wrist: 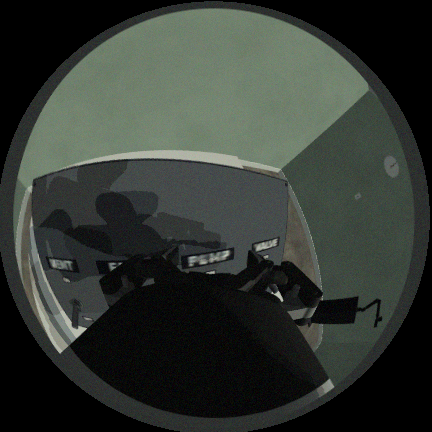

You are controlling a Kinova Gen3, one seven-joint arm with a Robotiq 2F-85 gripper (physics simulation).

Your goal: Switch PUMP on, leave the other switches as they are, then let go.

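Frame: origin at the arm's base, x ahead, y left, z up, level; centimetres.
Seen in the pictures: gripper, between the fingertips: (212, 256).
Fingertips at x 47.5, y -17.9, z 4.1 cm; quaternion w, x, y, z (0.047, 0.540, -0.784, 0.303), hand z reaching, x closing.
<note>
Pixels of each thing's top centre, then the offset from my fingertips to it.
- PUMP label, centre of its top: (210, 257) dx -0.2, dy -0.6, dz -2.1 cm
- VENT label, centre of its top: (58, 263) dx +4.7, dy +22.9, dz -2.1 cm
- FAN label, centre of its top: (121, 267) dx +2.3, dy +11.2, dz -2.1 cm
- VALVE label, centre of its top: (268, 243) dx -2.6, dy -12.3, dz -2.1 cm
A dark grey switch panel (240, 200) fills the middle of the wrist view. The PUMP label (207, 258) shows between the two fingers, with part of a small light mark just under it. The PUMP switch itself is hidden behind the gripper body. My gripper (212, 256) is open, with its fingers apart on either side of the PUMP label and nothing between them. The VENT label (62, 264) is at the left, with its switch lever (75, 315) hanging down below it. The FAN label (111, 266) is partly covered by the left finger. The VALVE label (265, 244) is above the right finger.
A black flat object (337, 310) with a thin bent arm stands at the right beyond the panel. A brown surface (299, 235) shows beside the panel's right edge. A round pale disc (391, 166) is on the dark green wall (345, 240). Shadows of the arm fall on the panel.
</note>
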